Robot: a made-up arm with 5 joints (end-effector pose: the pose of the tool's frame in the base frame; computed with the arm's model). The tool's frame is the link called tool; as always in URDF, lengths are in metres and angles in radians.
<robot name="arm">
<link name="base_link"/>
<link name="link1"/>
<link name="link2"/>
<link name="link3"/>
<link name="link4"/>
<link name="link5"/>
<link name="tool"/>
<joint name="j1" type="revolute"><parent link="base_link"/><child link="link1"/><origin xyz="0.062 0 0.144"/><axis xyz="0 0 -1"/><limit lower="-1.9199" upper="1.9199" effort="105" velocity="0.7"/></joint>
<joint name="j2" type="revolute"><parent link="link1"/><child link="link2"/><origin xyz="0.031 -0.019 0.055"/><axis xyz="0 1 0"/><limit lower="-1.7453" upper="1.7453" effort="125" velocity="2.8"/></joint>
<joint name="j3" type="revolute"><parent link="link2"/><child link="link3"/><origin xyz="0.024 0 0.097"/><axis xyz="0 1 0"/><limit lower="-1.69" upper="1.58" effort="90" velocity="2.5"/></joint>
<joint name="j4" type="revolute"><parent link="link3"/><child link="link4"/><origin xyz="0.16 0 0.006"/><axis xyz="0 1 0"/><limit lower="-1.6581" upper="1.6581" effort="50" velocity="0.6"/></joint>
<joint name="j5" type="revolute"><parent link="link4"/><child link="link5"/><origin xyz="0.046 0.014 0"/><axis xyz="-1 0 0"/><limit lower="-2.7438" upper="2.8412" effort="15" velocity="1.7"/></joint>
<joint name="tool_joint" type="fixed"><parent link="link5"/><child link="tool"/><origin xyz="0 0 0" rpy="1.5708 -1.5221 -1.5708"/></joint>
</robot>
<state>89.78 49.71 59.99 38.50 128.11</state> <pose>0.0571 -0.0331 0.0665 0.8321 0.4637 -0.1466 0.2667</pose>
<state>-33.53 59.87 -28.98 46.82 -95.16</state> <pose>0.2958 0.1489 0.1050 0.8412 0.0976 -0.0440 -0.5300</pose>
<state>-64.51 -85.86 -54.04 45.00 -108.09</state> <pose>-0.0171 -0.1774 0.3742 0.0393 -0.9983 0.0402 -0.0168</pose>
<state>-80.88 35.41 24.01 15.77 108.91</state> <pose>0.0994 0.2017 0.0850 0.0605 0.0282 0.1258 -0.9898</pose>
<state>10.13 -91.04 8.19 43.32 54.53</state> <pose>0.0444 -0.0019 0.4100 0.3985 -0.4650 -0.7759 0.1514</pose>
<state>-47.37 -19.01 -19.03 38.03 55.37</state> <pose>0.1946 0.1367 0.4019 0.4547 -0.0321 -0.7064 0.5414</pose>
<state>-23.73 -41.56 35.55 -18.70 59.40</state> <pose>0.2333 0.0698 0.3295 0.4122 -0.2383 -0.8076 0.3480</pose>
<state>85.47 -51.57 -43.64 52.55 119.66</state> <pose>0.0557 0.0163 0.4681 0.3865 -0.8985 0.1774 0.1086</pose>
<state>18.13 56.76 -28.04 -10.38 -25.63</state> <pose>0.3571 -0.1019 0.1460 0.7448 0.0525 -0.5830 -0.3204</pose>
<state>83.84 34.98 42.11 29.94 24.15</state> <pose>0.0715 -0.1342 0.0661 0.8456 0.1176 0.0899 -0.5129</pose>
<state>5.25 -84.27 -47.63 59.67 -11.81</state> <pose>-0.0982 0.0097 0.3915 0.1521 0.0805 -0.9847 -0.0266</pose>
